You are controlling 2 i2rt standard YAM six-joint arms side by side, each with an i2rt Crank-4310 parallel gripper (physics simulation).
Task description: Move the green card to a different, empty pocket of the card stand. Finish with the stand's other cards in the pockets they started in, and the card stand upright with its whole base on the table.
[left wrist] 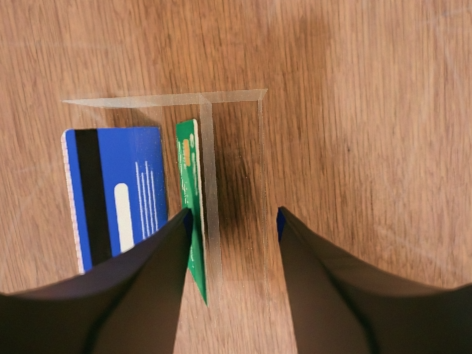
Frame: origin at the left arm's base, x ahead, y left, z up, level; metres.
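Where they show: left gripper, fingertip midpoint: [234, 211].
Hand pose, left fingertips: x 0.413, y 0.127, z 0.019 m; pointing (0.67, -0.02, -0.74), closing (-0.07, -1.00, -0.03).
After its pixels a point has its place.
The green card [188, 170] {y 0.148, x 0.434, z 0.013 m} stands nearly edge-on in the clear card stand [210, 190] {y 0.138, x 0.423, z 0.013 m}, just left of a transparent divider. The blue card [135, 185] {y 0.180, x 0.426, z 0.001 m} with a black stripe and white bar leans in the stand left of the green card. A pocket with no card shows right of the divider. My left gripper [234, 211] {y 0.127, x 0.413, z 0.018 m} is open, with its fingers apart above the stand. Its left fingertip overlaps the lower part of the green card in the view, and its right fingertip is just right of the stand's right edge. The fingers hide the blue card's lower part. My right gripper does not show.
The wooden table [370, 130] {y 0.046, x 0.446, z -0.019 m} extends around the stand. The stand's thin transparent far edge runs across above the cards, and its right edge is faint.
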